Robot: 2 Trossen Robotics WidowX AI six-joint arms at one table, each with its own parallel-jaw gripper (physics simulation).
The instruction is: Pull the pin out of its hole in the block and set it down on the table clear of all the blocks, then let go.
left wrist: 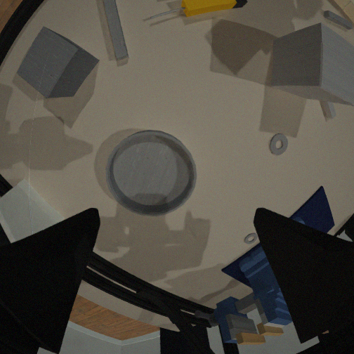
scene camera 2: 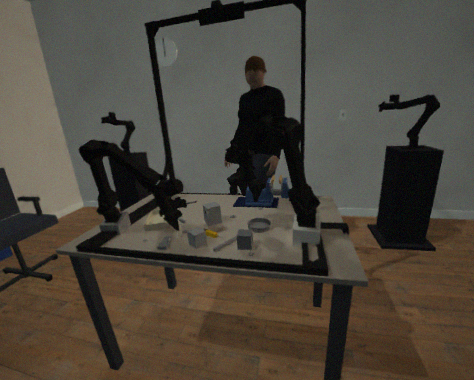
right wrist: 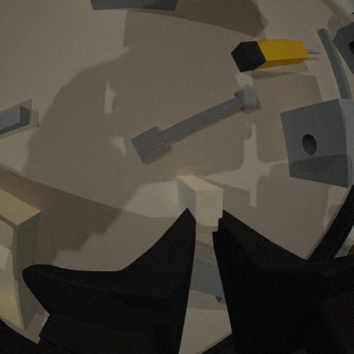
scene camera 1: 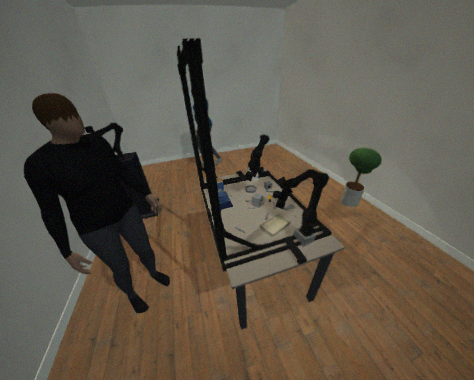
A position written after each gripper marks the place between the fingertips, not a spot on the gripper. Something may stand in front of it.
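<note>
Left wrist view: left gripper (left wrist: 178, 217), round dish (left wrist: 149, 172), dark grey block (left wrist: 47, 77). Cream pin out of frame in the left wrist view. Right wrist view: right gripper (right wrist: 202, 214), yellow-handled tool (right wrist: 249, 55), cream pin (right wrist: 204, 200). Round dish out of frame in the right wrist view.
</note>
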